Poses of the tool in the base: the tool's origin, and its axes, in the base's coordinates. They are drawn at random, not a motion.
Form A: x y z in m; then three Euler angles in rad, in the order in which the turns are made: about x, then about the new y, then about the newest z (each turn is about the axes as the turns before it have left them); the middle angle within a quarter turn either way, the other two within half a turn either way.
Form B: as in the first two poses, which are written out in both.
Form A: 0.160 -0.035 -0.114 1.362 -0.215 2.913
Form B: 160 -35 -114 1.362 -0.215 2.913
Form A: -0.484 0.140 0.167 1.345 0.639 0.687
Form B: -484 140 167 1.345 0.639 0.687
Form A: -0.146 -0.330 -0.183 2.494 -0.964 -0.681
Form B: -146 -330 -183 2.494 -0.964 -0.681
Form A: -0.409 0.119 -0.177 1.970 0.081 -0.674
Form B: -409 119 -177 1.970 0.081 -0.674
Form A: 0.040 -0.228 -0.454 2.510 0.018 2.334
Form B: 40 -228 -454 2.510 0.018 2.334
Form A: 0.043 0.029 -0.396 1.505 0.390 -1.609
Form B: 43 29 -396 1.505 0.390 -1.609
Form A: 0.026 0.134 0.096 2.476 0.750 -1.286
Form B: 26 134 96 2.476 0.750 -1.286
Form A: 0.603 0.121 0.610 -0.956 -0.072 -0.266
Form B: 603 121 610 -0.956 -0.072 -0.266
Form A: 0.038 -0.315 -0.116 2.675 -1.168 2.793
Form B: 38 -315 -116 2.675 -1.168 2.793
